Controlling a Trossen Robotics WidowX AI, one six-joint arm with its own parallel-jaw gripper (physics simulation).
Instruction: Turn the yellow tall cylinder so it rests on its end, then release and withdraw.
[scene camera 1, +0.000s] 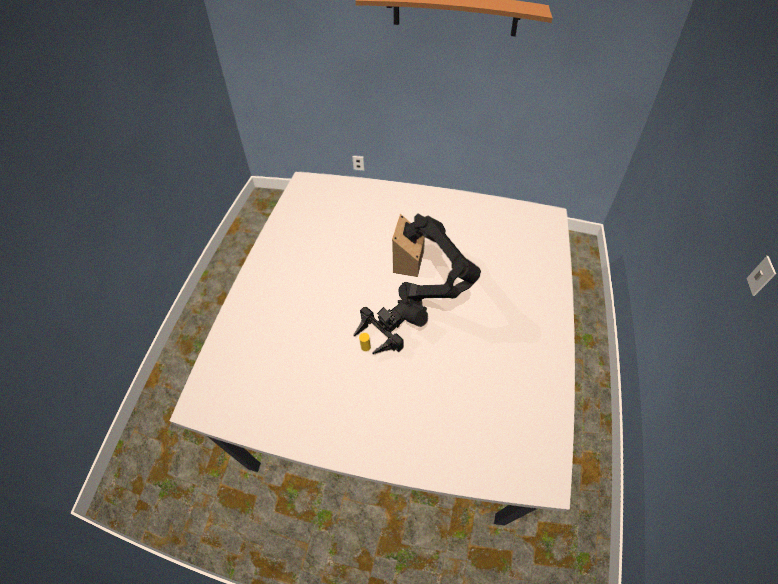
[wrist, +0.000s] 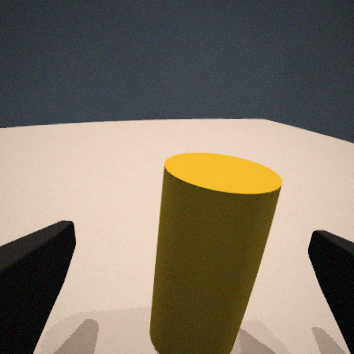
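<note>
The yellow tall cylinder (scene camera 1: 365, 342) (wrist: 212, 260) stands on its end on the white table (scene camera 1: 439, 402) (wrist: 100, 165), with its bright round top facing up. It leans slightly to the right in the wrist view, where its lower end is partly cut off by the frame edge. My gripper (scene camera 1: 365, 344) (wrist: 195, 238) is open wide. One finger is on each side of the cylinder, with a visible gap on both sides, and neither fingertip touches it.
A brown wooden block with a sloped top (scene camera 1: 406, 256) stands behind the gripper, beside the black arm (scene camera 1: 461, 270). The table's front edge is well in front of the cylinder. Dark blue walls (scene camera 1: 408, 106) surround the table, and an orange shelf (scene camera 1: 465, 7) hangs on the back wall.
</note>
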